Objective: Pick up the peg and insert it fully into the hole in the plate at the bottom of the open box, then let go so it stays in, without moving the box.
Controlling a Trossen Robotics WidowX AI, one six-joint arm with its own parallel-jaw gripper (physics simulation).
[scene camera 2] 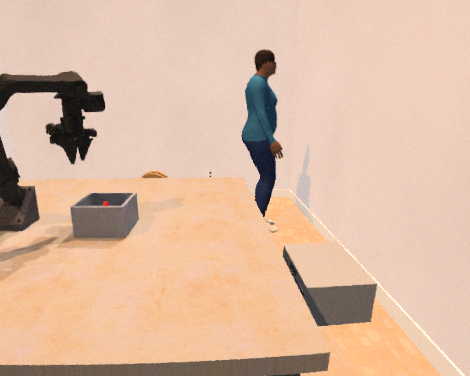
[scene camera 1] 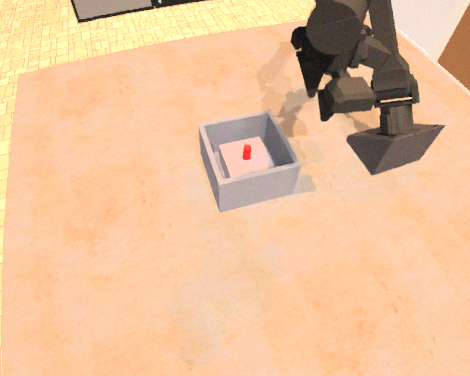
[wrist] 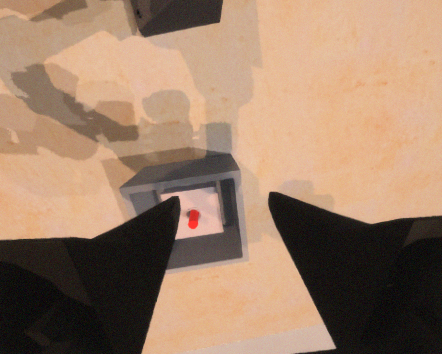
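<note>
The red peg stands upright at the middle of the pale plate, with its lower end in the hole. Its upper part stands above the plate; how deep it sits is hidden. The plate lies at the bottom of the grey open box. My gripper is open and empty, pointing down high above the table, well clear of the box. In the wrist view the left fingertip overlaps the plate's edge, and the right one is beyond the box's right wall.
The arm's dark base stands on the table near the box. Beyond the table are a person in a blue top and a grey block on the floor.
</note>
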